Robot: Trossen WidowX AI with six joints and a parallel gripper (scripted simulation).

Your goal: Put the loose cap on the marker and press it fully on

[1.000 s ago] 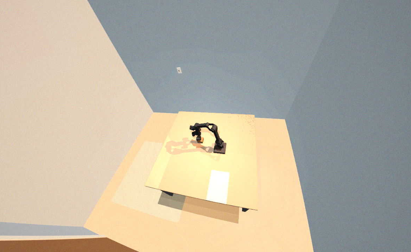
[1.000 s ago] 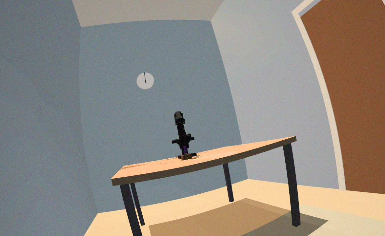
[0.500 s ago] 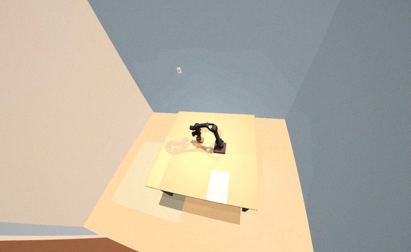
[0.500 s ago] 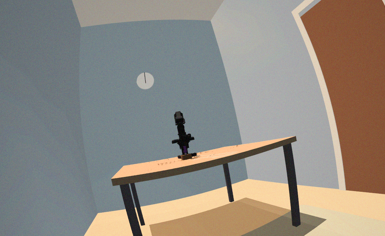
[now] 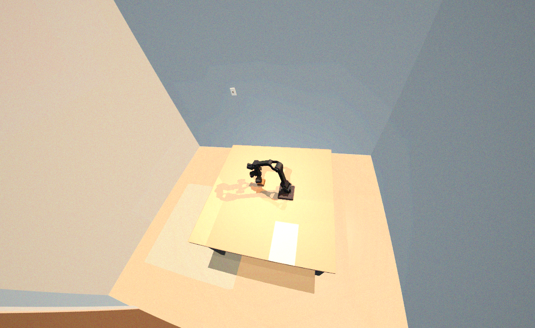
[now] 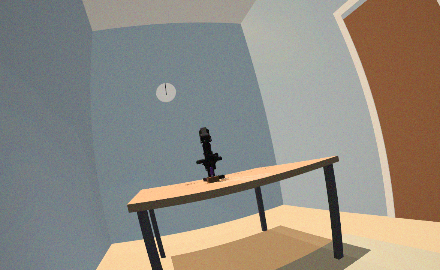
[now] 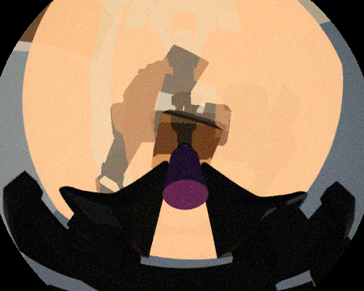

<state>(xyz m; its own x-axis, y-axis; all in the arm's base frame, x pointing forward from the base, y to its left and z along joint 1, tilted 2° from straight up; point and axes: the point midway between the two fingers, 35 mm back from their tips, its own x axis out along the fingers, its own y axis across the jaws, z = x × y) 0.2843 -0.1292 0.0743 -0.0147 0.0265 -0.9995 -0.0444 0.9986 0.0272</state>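
My gripper tip is now right at the marker. From my gripper tip the other things lie so: purple cap 10 mm above; then holder block 60 mm below.
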